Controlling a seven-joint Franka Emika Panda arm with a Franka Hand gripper.
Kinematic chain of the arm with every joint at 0, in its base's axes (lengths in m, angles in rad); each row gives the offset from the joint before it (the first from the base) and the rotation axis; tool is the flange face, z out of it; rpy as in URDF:
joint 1: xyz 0 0 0.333 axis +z
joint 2: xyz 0 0 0 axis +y
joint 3: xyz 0 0 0.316 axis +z
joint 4: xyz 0.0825 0 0 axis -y
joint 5: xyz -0.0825 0 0.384 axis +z
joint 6: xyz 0 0 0 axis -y
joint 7: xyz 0.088 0 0 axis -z
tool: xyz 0 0 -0.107 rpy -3.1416 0 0
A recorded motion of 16 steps. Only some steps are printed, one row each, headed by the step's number.
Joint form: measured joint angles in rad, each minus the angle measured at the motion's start. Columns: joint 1, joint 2, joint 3, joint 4, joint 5, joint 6, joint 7.
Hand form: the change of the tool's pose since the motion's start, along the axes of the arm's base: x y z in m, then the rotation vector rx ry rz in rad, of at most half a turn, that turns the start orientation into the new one. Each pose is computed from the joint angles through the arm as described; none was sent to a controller.
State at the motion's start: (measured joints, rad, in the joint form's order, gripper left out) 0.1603 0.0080 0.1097 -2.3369 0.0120 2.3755 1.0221
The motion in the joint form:
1: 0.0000 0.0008 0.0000 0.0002 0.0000 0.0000 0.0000
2: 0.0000 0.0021 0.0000 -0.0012 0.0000 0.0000 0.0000
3: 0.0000 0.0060 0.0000 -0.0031 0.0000 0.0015 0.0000
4: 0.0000 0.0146 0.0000 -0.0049 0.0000 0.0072 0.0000
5: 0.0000 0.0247 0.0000 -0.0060 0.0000 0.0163 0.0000
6: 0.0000 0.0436 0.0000 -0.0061 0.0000 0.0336 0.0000
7: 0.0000 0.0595 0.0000 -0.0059 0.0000 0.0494 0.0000
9: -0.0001 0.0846 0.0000 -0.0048 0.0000 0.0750 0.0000
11: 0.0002 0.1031 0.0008 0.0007 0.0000 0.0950 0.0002
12: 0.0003 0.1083 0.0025 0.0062 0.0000 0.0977 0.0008
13: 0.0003 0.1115 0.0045 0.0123 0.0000 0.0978 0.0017
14: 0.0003 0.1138 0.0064 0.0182 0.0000 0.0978 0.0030
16: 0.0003 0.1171 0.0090 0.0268 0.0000 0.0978 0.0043
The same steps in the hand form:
1: 0.0001 0.0000 -0.0003 -0.0001 0.0006 0.0000
2: -0.0004 -0.0001 -0.0016 -0.0007 0.0032 0.0000
3: -0.0008 -0.0002 -0.0042 -0.0014 0.0075 0.0000
4: -0.0008 -0.0002 -0.0088 -0.0018 0.0122 -0.0001
5: -0.0003 -0.0001 -0.0135 -0.0013 0.0144 -0.0002
6: 0.0011 0.0003 -0.0216 0.0001 0.0165 -0.0004
7: 0.0024 0.0007 -0.0281 0.0017 0.0167 -0.0006
9: 0.0047 0.0012 -0.0382 0.0046 0.0157 -0.0011
11: 0.0077 0.0027 -0.0436 0.0083 0.0094 -0.0006
12: 0.0093 0.0041 -0.0439 0.0099 0.0066 0.0005
13: 0.0110 0.0056 -0.0430 0.0113 0.0039 0.0015
14: 0.0126 0.0071 -0.0418 0.0128 0.0006 0.0020
16: 0.0149 0.0091 -0.0401 0.0149 -0.0044 0.0032

